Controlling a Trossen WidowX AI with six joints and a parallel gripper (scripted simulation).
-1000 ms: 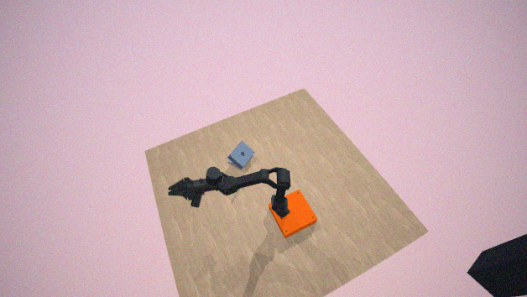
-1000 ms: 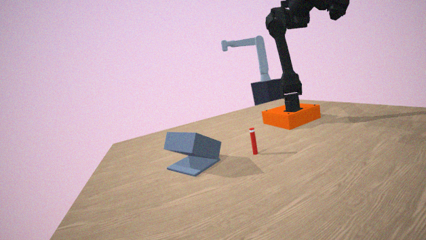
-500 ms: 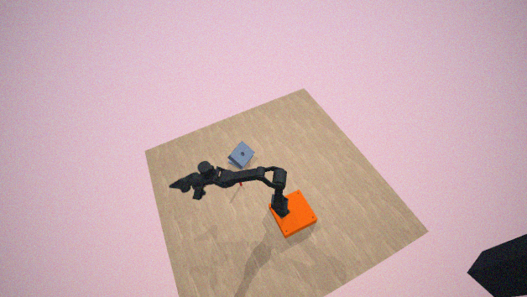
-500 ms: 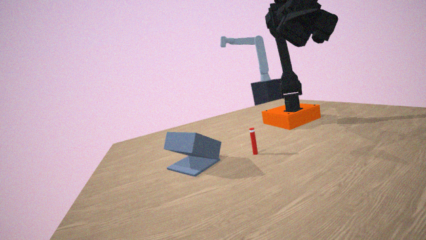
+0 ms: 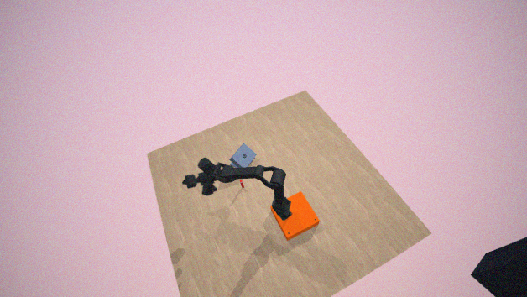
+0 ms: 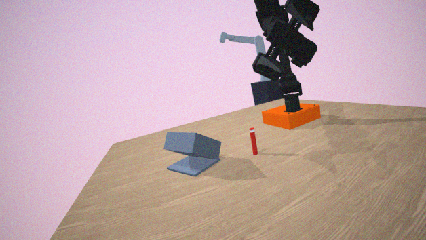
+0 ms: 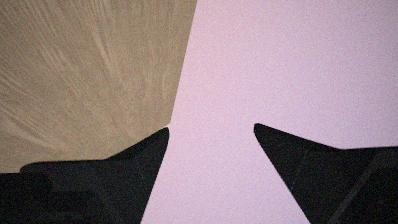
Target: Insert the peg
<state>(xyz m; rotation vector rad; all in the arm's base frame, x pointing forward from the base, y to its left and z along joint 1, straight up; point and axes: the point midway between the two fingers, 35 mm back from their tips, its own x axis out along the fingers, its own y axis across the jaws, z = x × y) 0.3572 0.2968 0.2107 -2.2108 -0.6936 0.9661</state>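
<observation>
Right now the red peg is 7 cm behind my gripper tip, 25 cm to the right of it and 20 cm below it. Also, from my gripper tip: sloped panel 7 cm ahead, 36 cm to the right, 20 cm below.
</observation>
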